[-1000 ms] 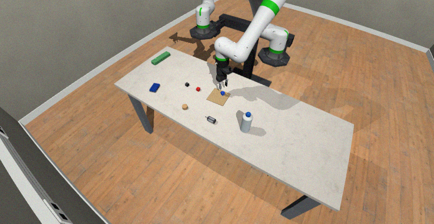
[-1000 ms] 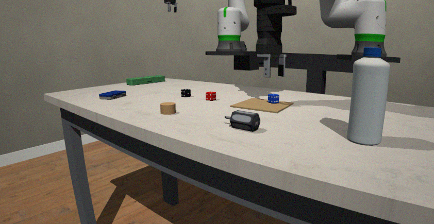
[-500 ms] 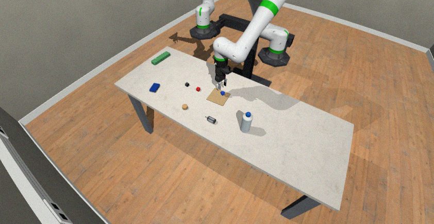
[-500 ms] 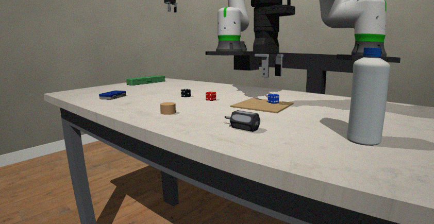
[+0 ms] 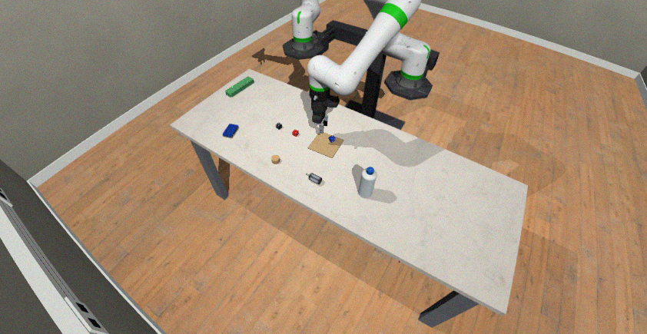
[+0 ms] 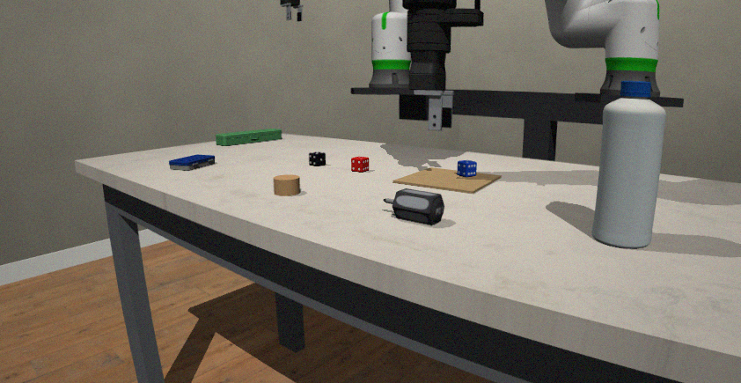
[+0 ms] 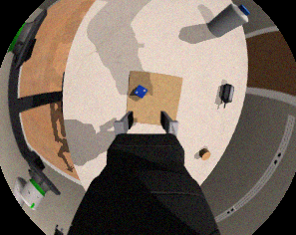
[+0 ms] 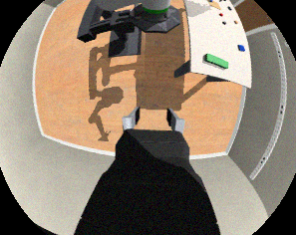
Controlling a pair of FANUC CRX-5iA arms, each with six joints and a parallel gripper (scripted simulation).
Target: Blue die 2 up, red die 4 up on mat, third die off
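The red die is 15 cm to the right of my left hand, 9 cm below it and 4 cm ahead of it. Round my left hand: tan mat 10 cm below, 3 cm to the left, 1 cm ahead; then dark screwdriver-like tool 24 cm ahead, 10 cm to the left, 9 cm below; then blue die 9 cm below, 4 cm to the left, 2 cm behind.
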